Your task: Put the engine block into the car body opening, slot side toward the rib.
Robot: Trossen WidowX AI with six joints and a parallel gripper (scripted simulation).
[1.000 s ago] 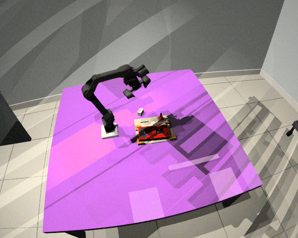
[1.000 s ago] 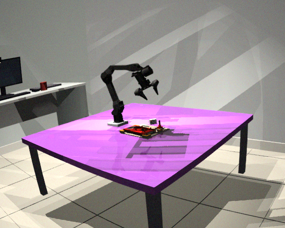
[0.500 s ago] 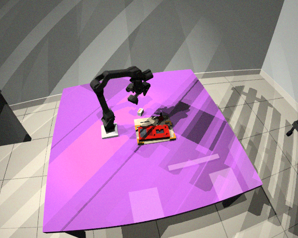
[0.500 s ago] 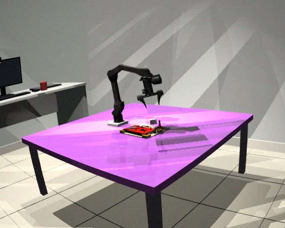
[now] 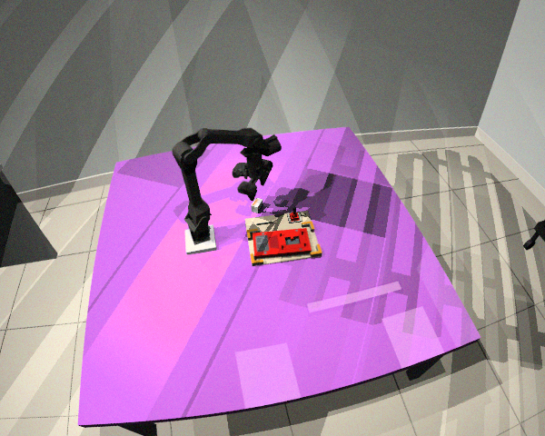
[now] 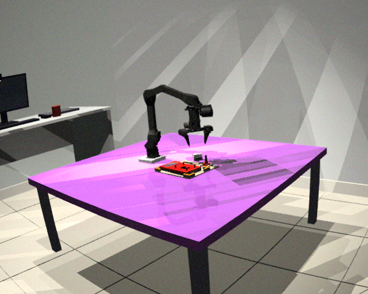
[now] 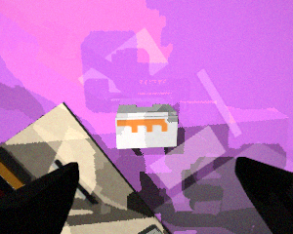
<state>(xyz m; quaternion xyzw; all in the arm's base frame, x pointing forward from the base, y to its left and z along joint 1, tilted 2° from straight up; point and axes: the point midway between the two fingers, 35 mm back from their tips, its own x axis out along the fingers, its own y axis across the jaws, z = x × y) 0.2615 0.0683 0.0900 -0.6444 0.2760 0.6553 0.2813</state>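
The grey engine block is 10 mm behind my gripper tip and 70 mm below it.
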